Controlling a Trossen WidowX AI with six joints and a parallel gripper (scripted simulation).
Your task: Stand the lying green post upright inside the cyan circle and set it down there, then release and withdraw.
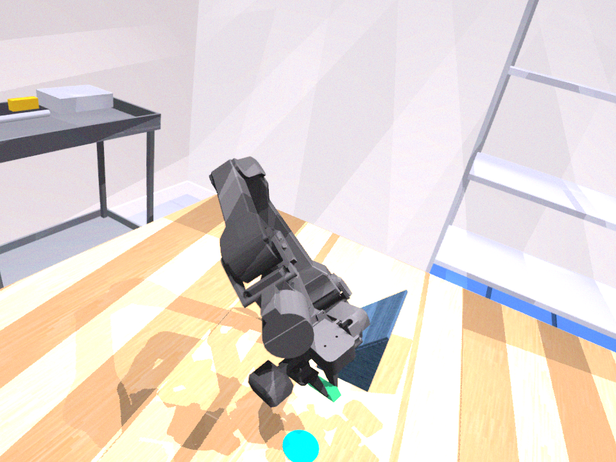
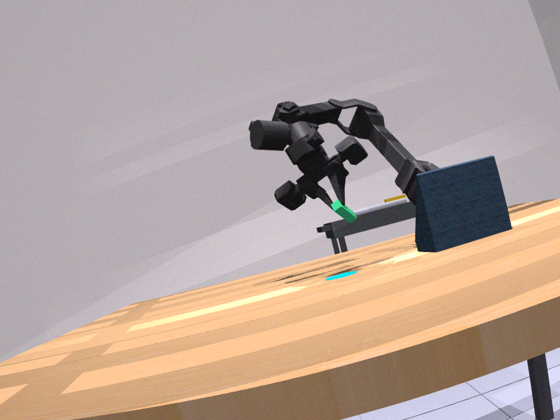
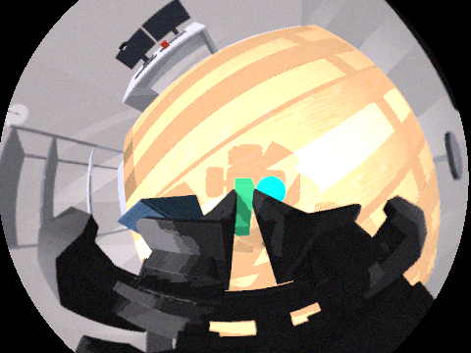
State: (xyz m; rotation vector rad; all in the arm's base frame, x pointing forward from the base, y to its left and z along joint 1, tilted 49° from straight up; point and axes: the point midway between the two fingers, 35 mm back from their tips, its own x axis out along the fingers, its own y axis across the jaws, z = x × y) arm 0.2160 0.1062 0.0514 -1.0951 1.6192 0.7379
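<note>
Now: gripper tip 3 cm short of the cyan circle, 1 cm to the left of it and 12 cm above it. From my gripper tip the other things lie so: green post 1 cm behind, 2 cm to the right, 1 cm below.
</note>
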